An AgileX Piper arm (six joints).
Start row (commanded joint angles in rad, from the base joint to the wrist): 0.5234 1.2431 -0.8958 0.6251 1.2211 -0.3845
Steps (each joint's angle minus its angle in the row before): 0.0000 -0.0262 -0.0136 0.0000 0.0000 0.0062; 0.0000 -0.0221 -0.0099 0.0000 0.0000 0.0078; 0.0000 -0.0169 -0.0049 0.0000 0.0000 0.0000; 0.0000 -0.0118 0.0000 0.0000 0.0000 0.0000; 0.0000 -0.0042 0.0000 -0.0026 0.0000 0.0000; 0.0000 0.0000 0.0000 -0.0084 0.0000 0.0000; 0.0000 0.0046 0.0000 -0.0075 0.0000 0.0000; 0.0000 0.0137 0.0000 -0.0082 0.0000 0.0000; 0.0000 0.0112 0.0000 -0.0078 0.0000 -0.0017; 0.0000 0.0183 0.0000 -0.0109 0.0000 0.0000; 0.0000 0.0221 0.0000 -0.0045 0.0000 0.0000; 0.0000 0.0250 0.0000 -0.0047 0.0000 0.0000; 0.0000 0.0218 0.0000 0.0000 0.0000 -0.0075; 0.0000 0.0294 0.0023 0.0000 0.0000 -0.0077; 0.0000 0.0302 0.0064 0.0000 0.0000 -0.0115
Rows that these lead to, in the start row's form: 0.5234 1.2169 -0.9094 0.6251 1.2211 -0.3783; 0.5234 1.1948 -0.9193 0.6251 1.2211 -0.3705; 0.5234 1.1779 -0.9242 0.6251 1.2211 -0.3705; 0.5234 1.1661 -0.9242 0.6251 1.2211 -0.3705; 0.5234 1.1619 -0.9242 0.6225 1.2211 -0.3705; 0.5234 1.1619 -0.9242 0.6141 1.2211 -0.3705; 0.5234 1.1665 -0.9242 0.6066 1.2211 -0.3705; 0.5234 1.1802 -0.9242 0.5984 1.2211 -0.3705; 0.5234 1.1914 -0.9242 0.5906 1.2211 -0.3722; 0.5234 1.2097 -0.9242 0.5797 1.2211 -0.3722; 0.5234 1.2318 -0.9242 0.5752 1.2211 -0.3722; 0.5234 1.2568 -0.9242 0.5705 1.2211 -0.3722; 0.5234 1.2786 -0.9242 0.5705 1.2211 -0.3797; 0.5234 1.3080 -0.9219 0.5705 1.2211 -0.3874; 0.5234 1.3382 -0.9155 0.5705 1.2211 -0.3989
